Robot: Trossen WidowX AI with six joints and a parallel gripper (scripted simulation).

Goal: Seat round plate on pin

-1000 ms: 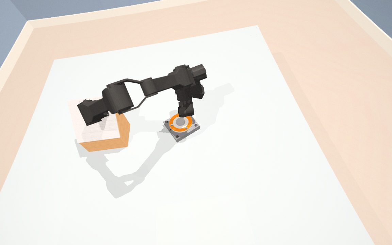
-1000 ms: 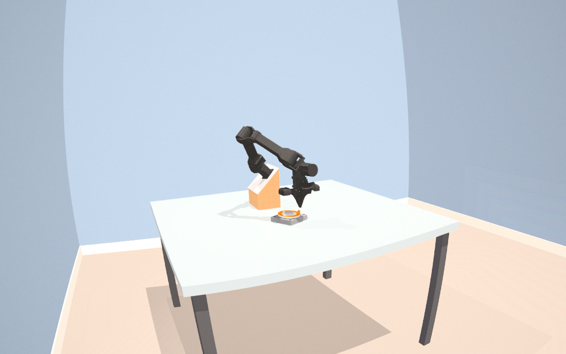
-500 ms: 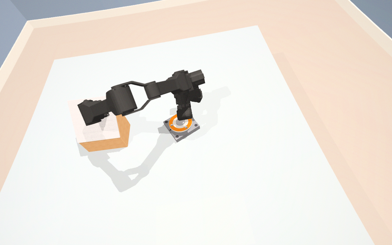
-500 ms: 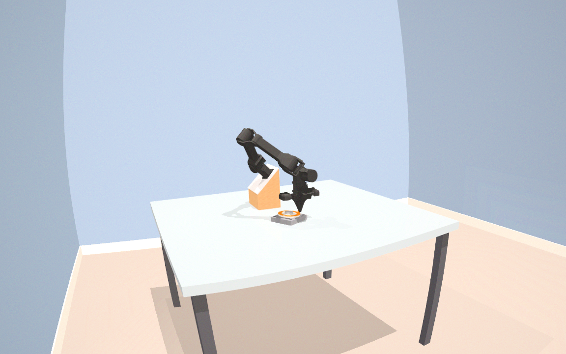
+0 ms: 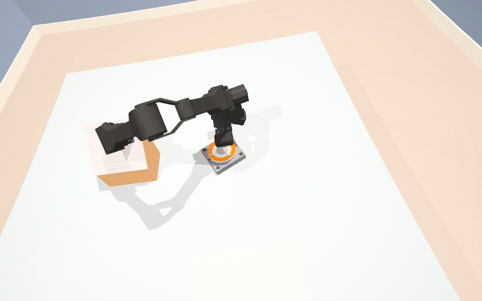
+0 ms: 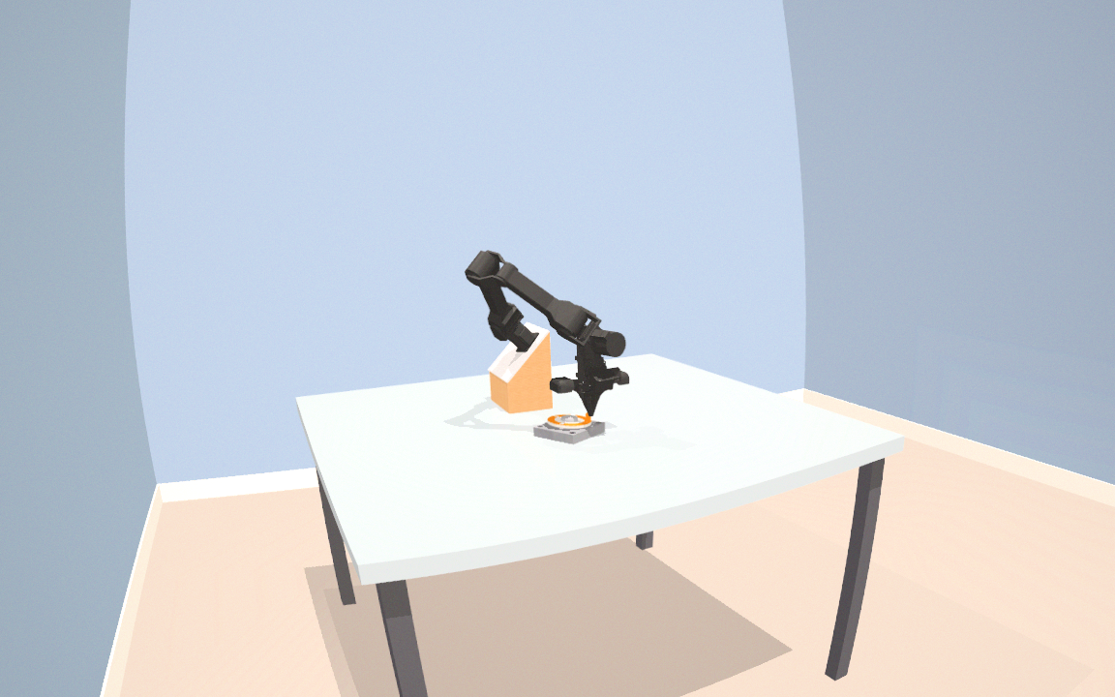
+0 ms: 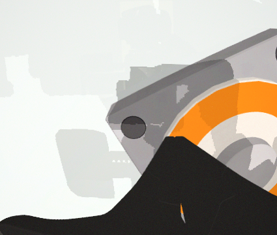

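Right now my gripper tip is 30 mm past the grey base, 40 mm to the left of it and 20 mm above it.
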